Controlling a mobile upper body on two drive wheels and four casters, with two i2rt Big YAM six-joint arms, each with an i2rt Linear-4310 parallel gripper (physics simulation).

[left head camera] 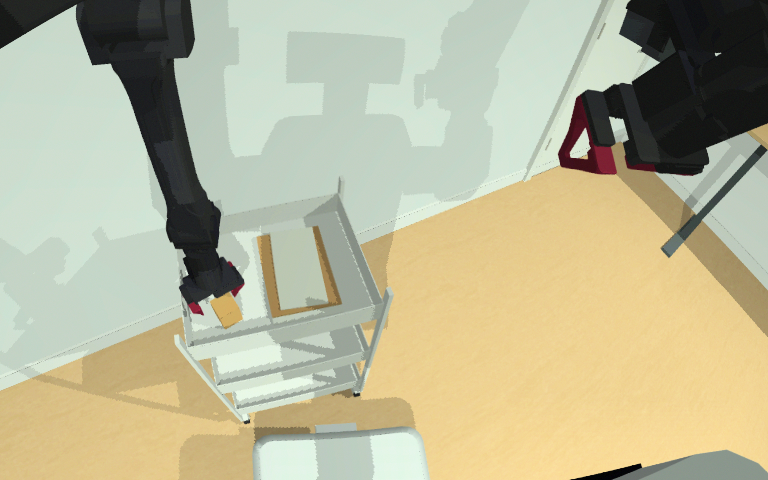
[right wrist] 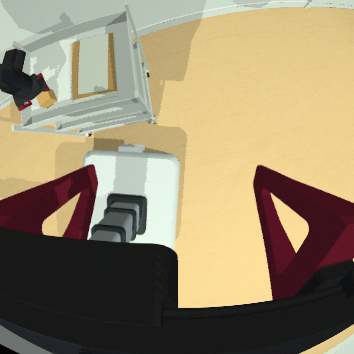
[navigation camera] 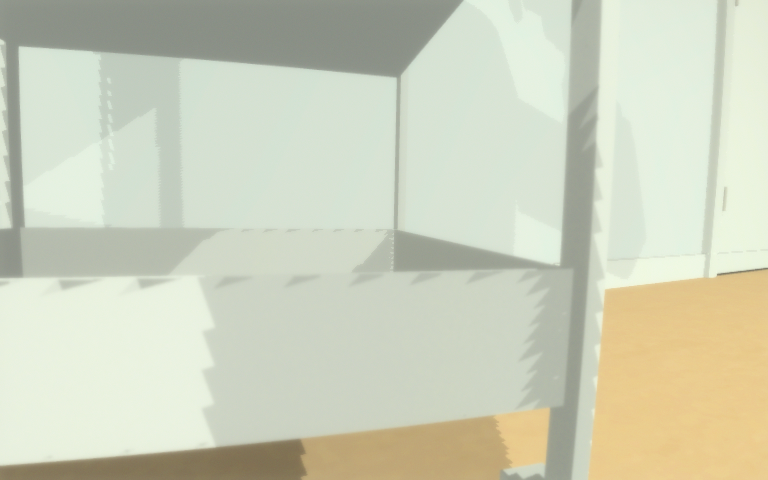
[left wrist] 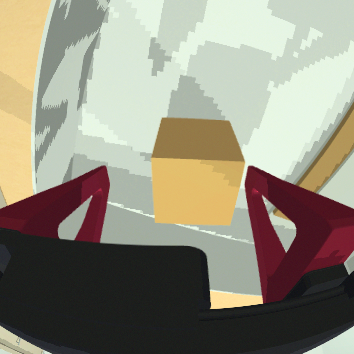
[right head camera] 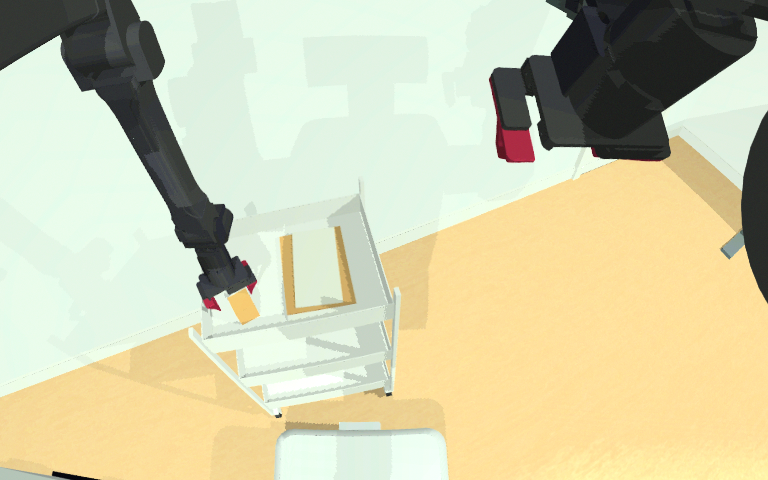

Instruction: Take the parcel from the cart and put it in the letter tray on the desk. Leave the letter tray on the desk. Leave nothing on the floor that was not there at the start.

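Places are measured from the left arm's base along level axes (x up, y ahead, z left), in metres.
Pixels of known places: left gripper, between the fingertips: (left head camera: 217,304) (right wrist: 39,95) (left wrist: 176,174) (right head camera: 235,300); right gripper, between the fingertips: (left head camera: 595,161) (right wrist: 175,173) (right head camera: 548,150).
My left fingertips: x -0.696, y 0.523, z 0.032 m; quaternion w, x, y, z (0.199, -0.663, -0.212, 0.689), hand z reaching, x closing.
Behind a point stands the place of what it marks.
The parcel, a small tan box (left head camera: 226,311) {x -0.691, y 0.503, z 0.010 m} (right head camera: 243,306) {x -0.691, y 0.506, z 0.007 m} (left wrist: 195,190) {x -0.691, y 0.523, z 0.019 m} (right wrist: 47,98) {x -0.692, y 0.510, z -0.007 m}, sits on the top shelf of the white cart (left head camera: 294,328) {x -0.693, y 0.462, z -0.137 m} (right head camera: 300,324) {x -0.684, y 0.460, z -0.131 m} (navigation camera: 339,339) {x -1.237, y 0.480, z -0.218 m}, near its front left corner. My left gripper (left head camera: 216,301) {x -0.696, y 0.523, z 0.032 m} (right head camera: 232,297) {x -0.696, y 0.523, z 0.032 m} (left wrist: 176,174) {x -0.696, y 0.523, z 0.032 m} is open at the parcel. In the left wrist view the parcel shows between the two red fingertips, closer to the right-hand one; how deep it lies between them is unclear. My right gripper (left head camera: 621,168) {x -0.132, y 0.349, z -0.446 m} (right head camera: 557,155) {x -0.132, y 0.349, z -0.446 m} (right wrist: 175,173) {x -0.132, y 0.349, z -0.446 m} is open and empty, high at the right. The letter tray on the desk does not show.
A wood-edged frame with a pale panel (left head camera: 297,268) {x -0.734, y 0.637, z -0.148 m} (right head camera: 317,268) {x -0.734, y 0.635, z -0.152 m} (right wrist: 93,62) {x -0.734, y 0.644, z -0.151 m} lies on the cart right of the parcel. The cart has raised rims and stands near the wall. My white base (left head camera: 339,452) {x -1.150, y 0.253, z -0.225 m} (right wrist: 150,200) {x -1.150, y 0.080, z -0.350 m} is in front of it. A dark table leg (left head camera: 702,203) shows at right.
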